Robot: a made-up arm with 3 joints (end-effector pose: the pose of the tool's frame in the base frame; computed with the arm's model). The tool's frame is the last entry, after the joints. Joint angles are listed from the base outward.
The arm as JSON. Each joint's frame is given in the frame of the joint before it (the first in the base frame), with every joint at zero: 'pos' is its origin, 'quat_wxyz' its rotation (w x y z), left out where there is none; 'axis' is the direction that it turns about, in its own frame. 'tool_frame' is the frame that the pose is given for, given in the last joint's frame.
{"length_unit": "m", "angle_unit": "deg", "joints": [
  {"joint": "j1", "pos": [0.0, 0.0, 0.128], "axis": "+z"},
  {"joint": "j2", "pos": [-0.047, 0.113, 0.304], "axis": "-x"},
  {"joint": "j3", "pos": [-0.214, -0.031, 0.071], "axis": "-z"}
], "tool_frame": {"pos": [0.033, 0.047, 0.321]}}
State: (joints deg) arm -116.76 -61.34 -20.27
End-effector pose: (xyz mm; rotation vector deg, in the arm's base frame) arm -84.8 318.6 641.5 25.10 -63.76 -86.19
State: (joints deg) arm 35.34 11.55 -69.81
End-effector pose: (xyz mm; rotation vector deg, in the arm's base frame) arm -359.5 -0.8 812.8 -12.74 3.95 104.75
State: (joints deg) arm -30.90 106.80 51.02
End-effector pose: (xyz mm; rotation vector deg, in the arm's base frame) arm 80.0 530.3 344.6 -111.97 -19.86 -55.36
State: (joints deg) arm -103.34 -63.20 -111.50
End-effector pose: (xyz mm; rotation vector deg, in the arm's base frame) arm -165.1 364.8 593.1 -18.94 -60.35 7.31
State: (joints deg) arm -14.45 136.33 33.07
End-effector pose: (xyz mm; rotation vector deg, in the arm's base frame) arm -103.7 430.1 155.1 -136.58 -22.39 -22.34
